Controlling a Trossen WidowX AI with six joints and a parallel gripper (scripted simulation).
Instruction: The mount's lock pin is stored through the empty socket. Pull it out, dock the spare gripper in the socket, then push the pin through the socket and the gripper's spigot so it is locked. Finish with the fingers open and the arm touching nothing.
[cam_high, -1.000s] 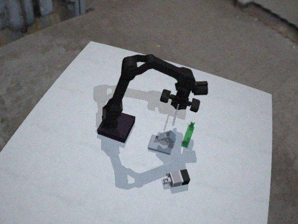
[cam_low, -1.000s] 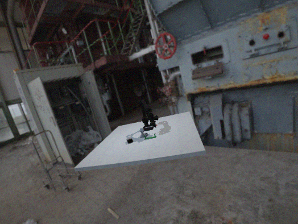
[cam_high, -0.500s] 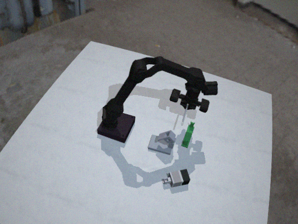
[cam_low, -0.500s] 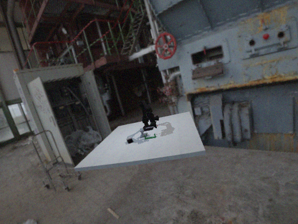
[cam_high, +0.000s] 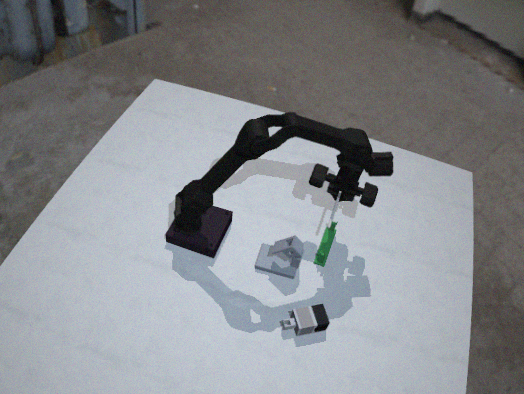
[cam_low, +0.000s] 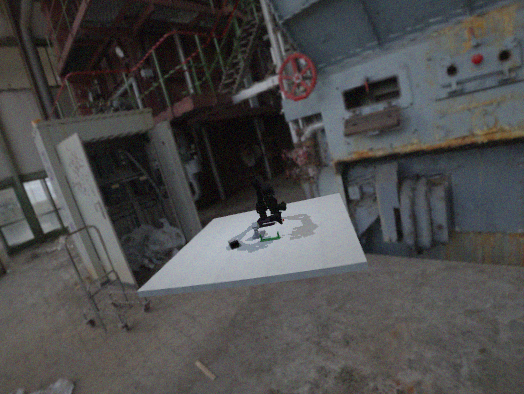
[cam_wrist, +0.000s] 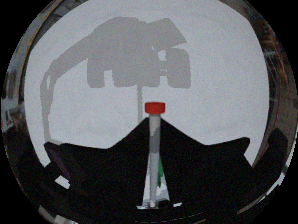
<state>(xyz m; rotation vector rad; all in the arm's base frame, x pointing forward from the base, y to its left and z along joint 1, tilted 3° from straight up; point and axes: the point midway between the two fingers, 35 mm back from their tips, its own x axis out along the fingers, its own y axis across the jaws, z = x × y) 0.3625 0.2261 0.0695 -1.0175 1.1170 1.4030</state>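
The green block is 100 mm to the right of my gripper tip, 70 mm below it and 10 mm ahead of it. Round my gripper tip: grey mount 210 mm to the right, 70 mm behind, 40 mm below; then spare gripper 370 mm to the right, 70 mm below, 40 mm ahead.
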